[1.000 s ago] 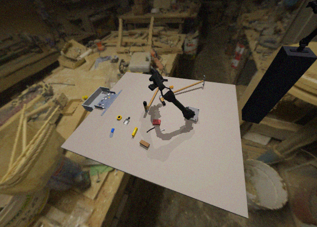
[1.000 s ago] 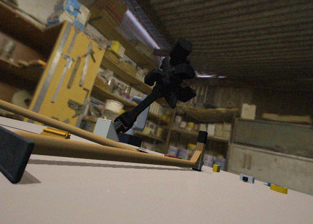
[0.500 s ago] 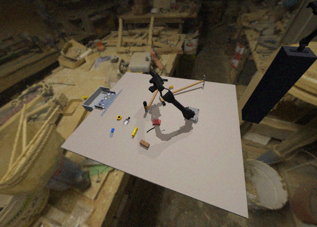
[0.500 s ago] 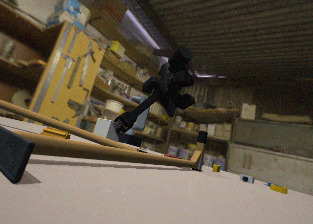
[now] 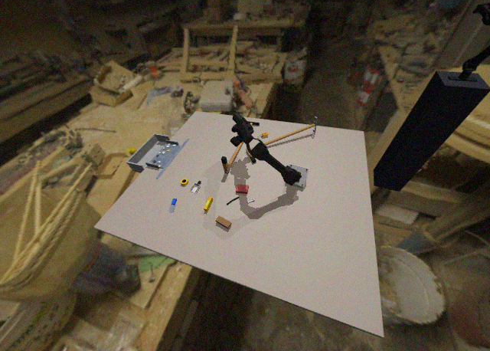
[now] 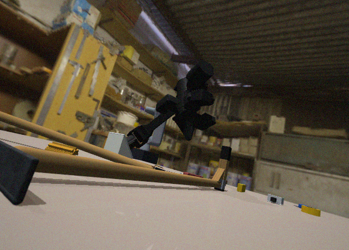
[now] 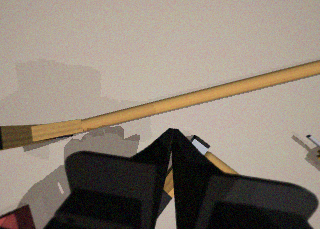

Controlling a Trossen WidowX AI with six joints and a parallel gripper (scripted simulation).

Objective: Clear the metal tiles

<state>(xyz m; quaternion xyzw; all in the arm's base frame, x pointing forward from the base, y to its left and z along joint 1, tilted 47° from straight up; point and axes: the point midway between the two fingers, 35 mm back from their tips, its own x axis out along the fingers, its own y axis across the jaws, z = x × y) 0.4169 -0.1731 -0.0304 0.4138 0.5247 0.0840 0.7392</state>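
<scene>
The long scraper lies 80 mm to the right of my gripper tip, 50 mm below it and 40 mm ahead of it. From my gripper tip the other things lie so: orange piece 250 mm to the right, 100 mm below, 100 mm behind; red block 310 mm to the left, 140 mm behind, 110 mm below; silver clip 380 mm to the left, 160 mm ahead, 110 mm below.
</scene>
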